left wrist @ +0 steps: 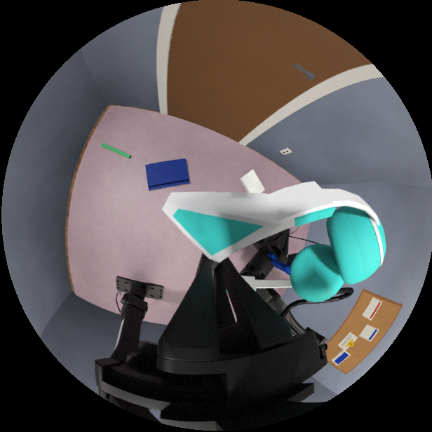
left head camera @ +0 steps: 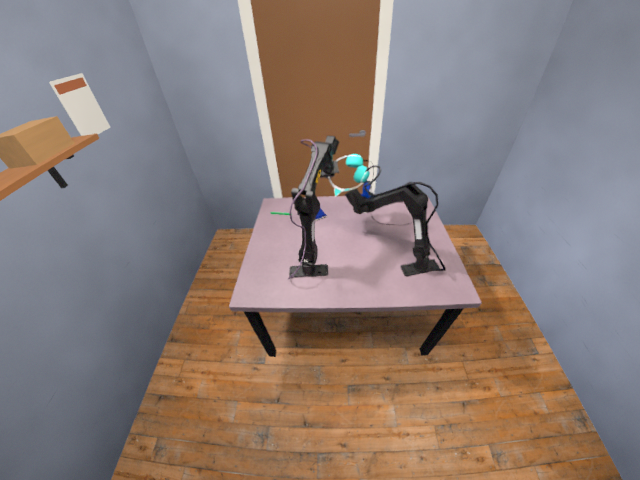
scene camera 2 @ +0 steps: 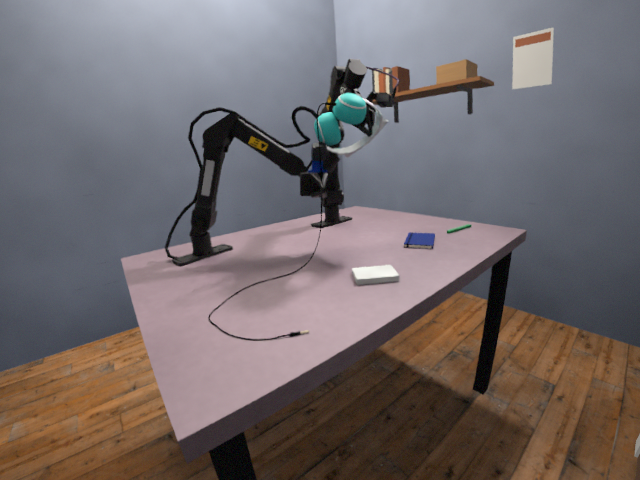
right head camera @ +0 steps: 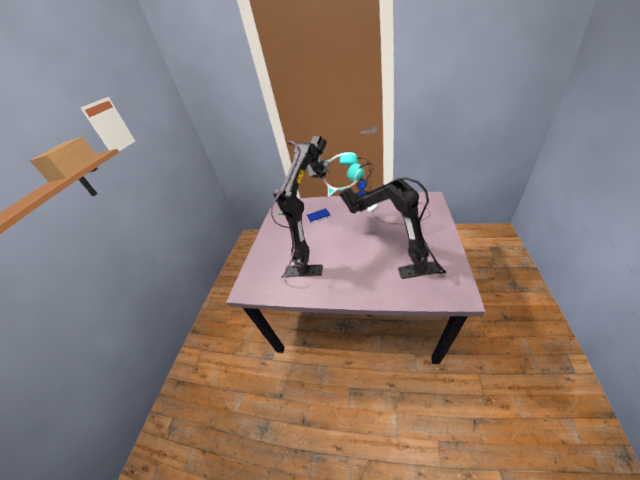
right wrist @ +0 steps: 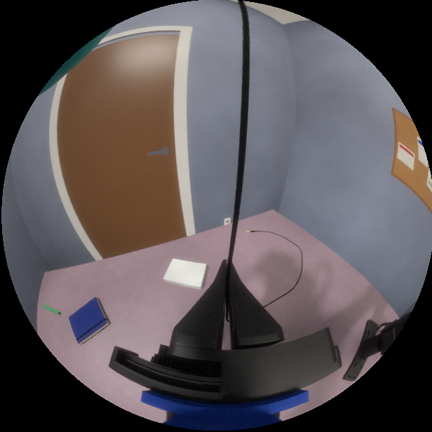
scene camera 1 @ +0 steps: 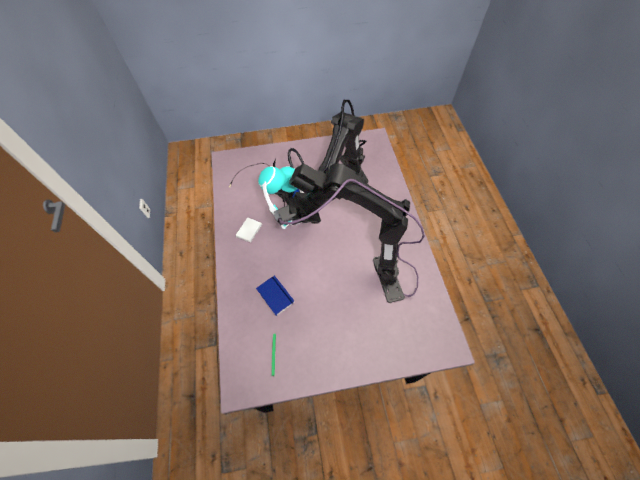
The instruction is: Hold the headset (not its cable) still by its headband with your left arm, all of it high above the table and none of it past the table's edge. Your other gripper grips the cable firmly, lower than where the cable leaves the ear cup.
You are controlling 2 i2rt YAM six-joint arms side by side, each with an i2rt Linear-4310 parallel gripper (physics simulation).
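The turquoise and white headset (left head camera: 354, 160) (right head camera: 348, 158) (scene camera 1: 269, 179) (scene camera 2: 349, 108) (left wrist: 356, 245) hangs high above the table, inside its edges in scene camera 1. My left gripper (left wrist: 211, 250) is shut on its white headband (left wrist: 295, 202), and the two ear cups are close together. The thin black cable (right wrist: 243, 115) runs down from an ear cup and passes between the fingertips of my right gripper (right wrist: 226, 263) (scene camera 2: 323, 181), which is shut on it below the ear cups. The lower cable curves over the table to its plug (scene camera 2: 299, 333).
On the table (scene camera 1: 336, 330) lie a white box (scene camera 1: 249, 229) (scene camera 2: 375, 274), a blue notebook (scene camera 1: 275, 295) (scene camera 2: 419, 240) and a green pen (scene camera 1: 273, 355) (scene camera 2: 459, 228). The left arm reaches above the right gripper, so the two grippers are near each other.
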